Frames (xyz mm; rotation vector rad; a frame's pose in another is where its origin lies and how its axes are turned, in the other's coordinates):
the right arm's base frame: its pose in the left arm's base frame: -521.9 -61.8 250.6 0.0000 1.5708 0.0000
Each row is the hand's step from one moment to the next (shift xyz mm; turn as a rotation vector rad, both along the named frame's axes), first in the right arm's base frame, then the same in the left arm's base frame.
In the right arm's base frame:
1: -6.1 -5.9 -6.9 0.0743 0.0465 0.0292
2: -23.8 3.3 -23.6 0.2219 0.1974 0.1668
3: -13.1 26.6 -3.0 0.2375 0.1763 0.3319
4: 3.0 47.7 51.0 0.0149 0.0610 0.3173
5: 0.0 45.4 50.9 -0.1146 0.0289 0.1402
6: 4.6 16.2 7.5 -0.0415 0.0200 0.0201
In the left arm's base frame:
1: -6.9 -5.9 6.1 0.0292 0.0465 -0.0743
2: -23.6 3.3 23.8 0.1668 0.1974 -0.2219
3: -3.0 26.6 13.1 0.3319 0.1763 -0.2375
4: 51.0 47.7 -3.0 0.3173 0.0610 -0.0149
5: 50.9 45.4 0.0 0.1402 0.0289 0.1146
6: 7.5 16.2 -4.6 0.0201 0.0200 0.0415

